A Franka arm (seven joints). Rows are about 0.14 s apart.
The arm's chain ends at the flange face. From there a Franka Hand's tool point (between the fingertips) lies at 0.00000 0.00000 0.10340 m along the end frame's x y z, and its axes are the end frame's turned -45 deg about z.
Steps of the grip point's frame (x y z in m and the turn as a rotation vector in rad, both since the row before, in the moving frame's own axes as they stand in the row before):
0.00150, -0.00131, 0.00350, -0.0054, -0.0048, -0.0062
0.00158, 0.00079, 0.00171, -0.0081, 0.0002, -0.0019
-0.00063, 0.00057, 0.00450, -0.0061, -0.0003, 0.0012
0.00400, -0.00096, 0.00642, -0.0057, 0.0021, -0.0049
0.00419, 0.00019, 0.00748, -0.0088, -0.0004, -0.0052
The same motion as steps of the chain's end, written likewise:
0.00009, -0.00273, 0.00350, -0.0072, 0.0004, -0.0062
0.00107, -0.00114, 0.00171, -0.0056, 0.0059, -0.0019
-0.00047, 0.00038, 0.00450, -0.0045, 0.0041, 0.0012
0.00158, -0.00377, 0.00642, -0.0025, 0.0055, -0.0049
0.00248, -0.00350, 0.00748, -0.0065, 0.0059, -0.0052

